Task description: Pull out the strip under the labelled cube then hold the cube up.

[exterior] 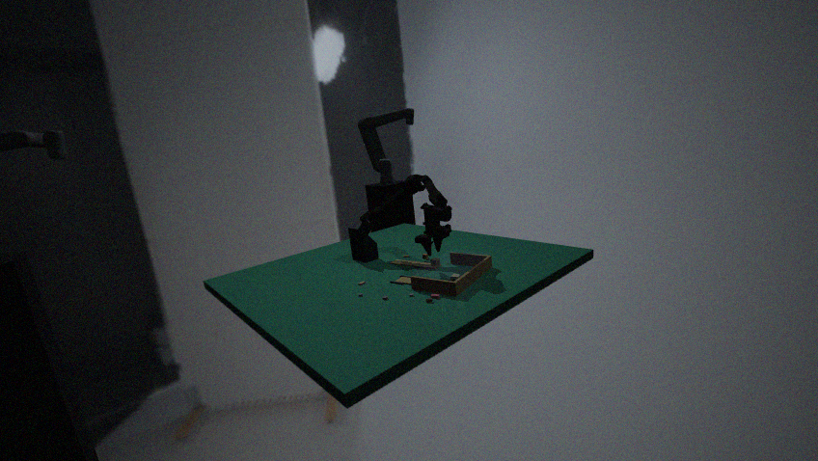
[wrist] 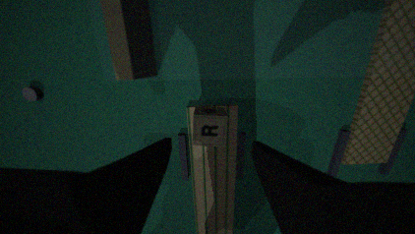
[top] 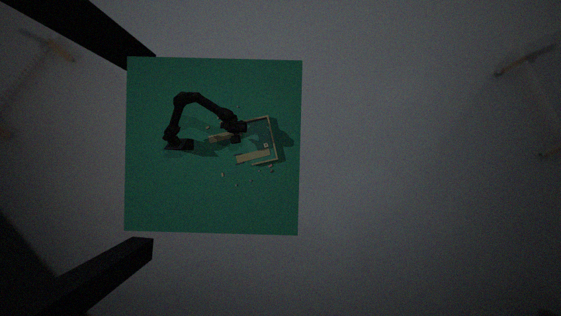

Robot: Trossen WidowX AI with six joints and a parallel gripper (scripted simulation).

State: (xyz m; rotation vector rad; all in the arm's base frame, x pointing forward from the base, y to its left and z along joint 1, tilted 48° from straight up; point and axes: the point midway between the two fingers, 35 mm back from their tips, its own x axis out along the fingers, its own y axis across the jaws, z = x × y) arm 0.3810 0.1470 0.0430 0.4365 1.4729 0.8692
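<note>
My gripper tip is now 130 mm past the tan cube, 50 mm to the right of it and 50 mm above it.
</note>
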